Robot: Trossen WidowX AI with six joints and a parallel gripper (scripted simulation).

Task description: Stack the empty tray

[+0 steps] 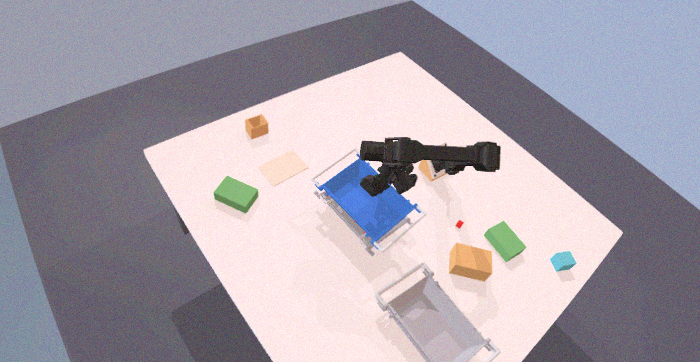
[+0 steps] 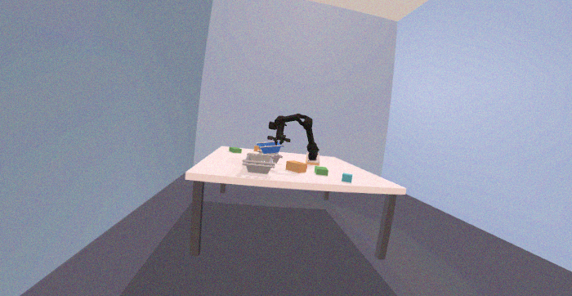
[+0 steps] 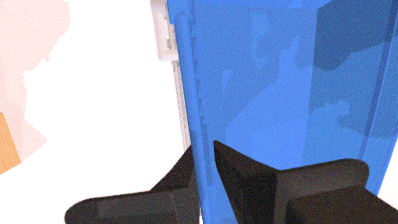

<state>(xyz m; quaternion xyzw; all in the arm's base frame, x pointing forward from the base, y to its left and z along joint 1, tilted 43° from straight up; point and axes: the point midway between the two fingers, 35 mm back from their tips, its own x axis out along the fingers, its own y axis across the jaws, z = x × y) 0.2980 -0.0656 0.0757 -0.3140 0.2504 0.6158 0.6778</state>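
Now: the blue tray 7 cm ahead of my gripper tip and 2 cm above it. The rest, counted from my gripper tip: cyan cube (54 cm to the left, 39 cm behind, 8 cm below); then flat sheet (32 cm to the right, 16 cm ahead, 10 cm below); then orange box (34 cm to the left, 10 cm behind, 7 cm below).
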